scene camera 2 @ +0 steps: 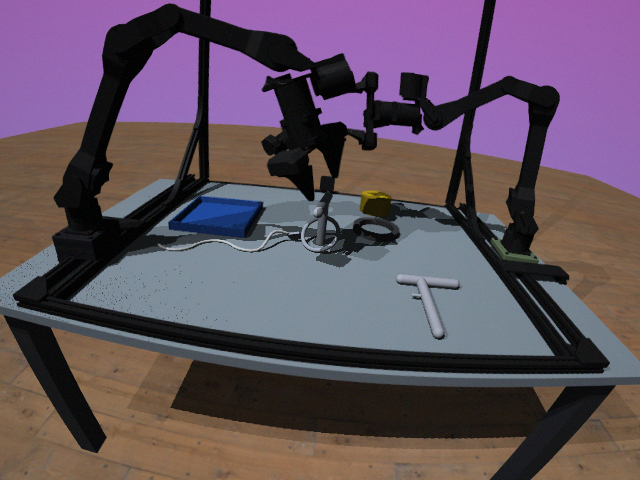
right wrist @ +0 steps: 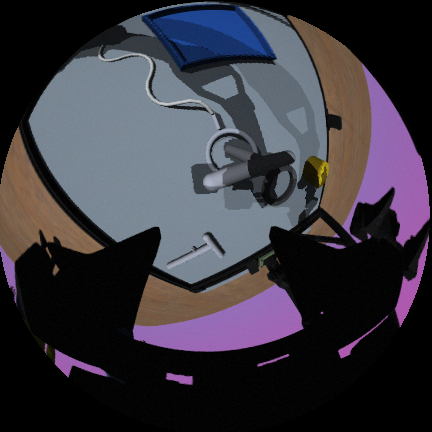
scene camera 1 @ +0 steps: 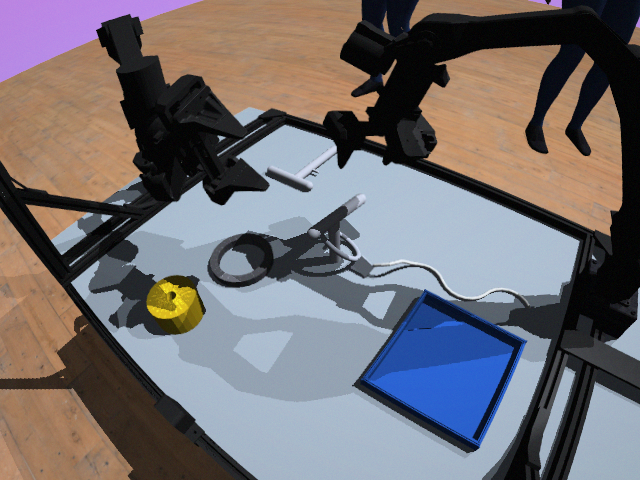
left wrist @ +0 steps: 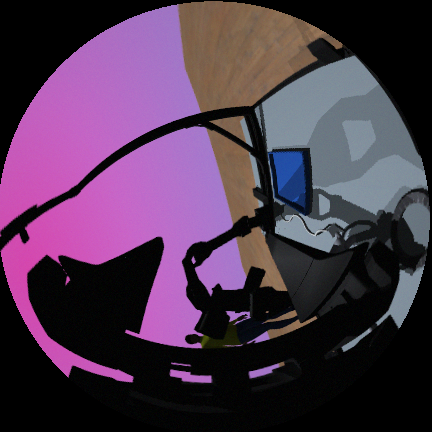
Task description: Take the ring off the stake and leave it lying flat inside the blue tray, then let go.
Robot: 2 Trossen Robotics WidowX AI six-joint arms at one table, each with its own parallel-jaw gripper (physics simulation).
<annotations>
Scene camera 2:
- my left gripper: 334, 109
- my right gripper: 324, 188
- blue tray: 209, 215
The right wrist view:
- my right gripper: 216, 232
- blue tray: 193, 41
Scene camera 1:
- my left gripper: 257, 163
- my right gripper: 362, 165
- yellow spool: 174, 302, on the table
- blue tray: 450, 368
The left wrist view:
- my left gripper: 215, 240
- my right gripper: 298, 293
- blue tray: 289, 169
</annotations>
